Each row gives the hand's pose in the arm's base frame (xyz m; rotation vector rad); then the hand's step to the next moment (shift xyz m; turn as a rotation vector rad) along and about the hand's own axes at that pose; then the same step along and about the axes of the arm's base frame.
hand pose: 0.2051 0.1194 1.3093 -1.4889 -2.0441 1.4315
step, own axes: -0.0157 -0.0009 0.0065 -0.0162 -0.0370 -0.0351
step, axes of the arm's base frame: 0.0023 -0.0166 0.0028 0.0086 0.0063 0.0524
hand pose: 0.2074 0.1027 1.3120 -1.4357 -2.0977 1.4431
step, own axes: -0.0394 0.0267 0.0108 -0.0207 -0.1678 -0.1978
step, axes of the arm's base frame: 0.0286 -0.0370 -0.0141 0.0370 0.0938 0.2399
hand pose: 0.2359 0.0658 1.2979 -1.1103 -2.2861 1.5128
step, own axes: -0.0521 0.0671 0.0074 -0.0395 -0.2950 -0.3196
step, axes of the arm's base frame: 0.0651 -0.0266 -0.0482 0.0525 0.1427 0.4094
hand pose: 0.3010 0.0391 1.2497 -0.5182 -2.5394 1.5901
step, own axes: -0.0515 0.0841 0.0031 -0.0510 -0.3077 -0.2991
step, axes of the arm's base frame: 0.0669 0.0134 -0.0713 0.0550 0.1163 0.4125
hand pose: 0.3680 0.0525 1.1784 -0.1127 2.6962 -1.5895
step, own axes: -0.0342 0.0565 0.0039 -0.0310 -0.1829 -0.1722
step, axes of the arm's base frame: 0.0311 0.0261 -0.0522 0.0336 0.0643 0.2425
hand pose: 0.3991 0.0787 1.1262 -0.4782 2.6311 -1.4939
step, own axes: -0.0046 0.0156 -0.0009 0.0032 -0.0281 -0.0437
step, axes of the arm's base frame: 0.0006 0.0096 -0.0132 -0.0062 0.0217 0.0469
